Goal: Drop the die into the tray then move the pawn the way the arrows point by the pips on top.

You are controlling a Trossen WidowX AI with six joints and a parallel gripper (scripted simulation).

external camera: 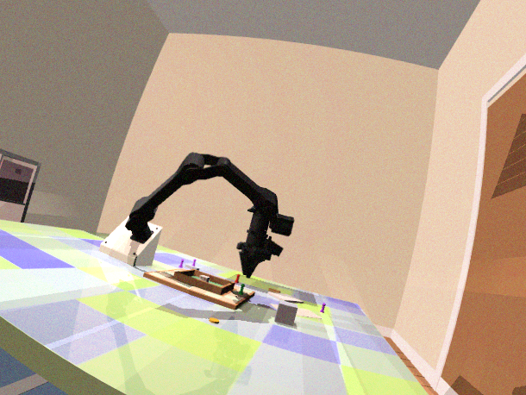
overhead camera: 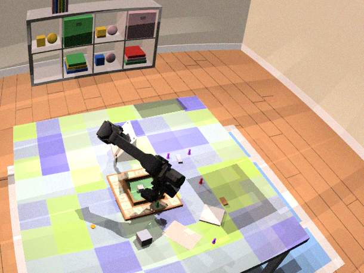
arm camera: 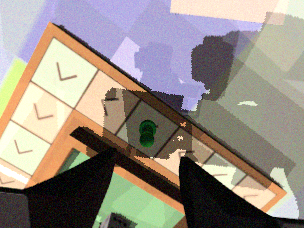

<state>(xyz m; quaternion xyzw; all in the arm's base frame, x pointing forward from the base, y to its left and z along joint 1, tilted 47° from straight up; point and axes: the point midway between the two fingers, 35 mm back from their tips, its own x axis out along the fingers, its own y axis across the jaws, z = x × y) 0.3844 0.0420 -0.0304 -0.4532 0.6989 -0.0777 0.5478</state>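
The green pawn lies 4 cm below my gripper tip. Also, from my gripper tip: red pawn 10 cm behind, 26 cm to the left, 6 cm below; then white die 12 cm behind, 5 cm to the right, 5 cm below; then green tray floor 12 cm behind, 3 cm to the right, 6 cm below.
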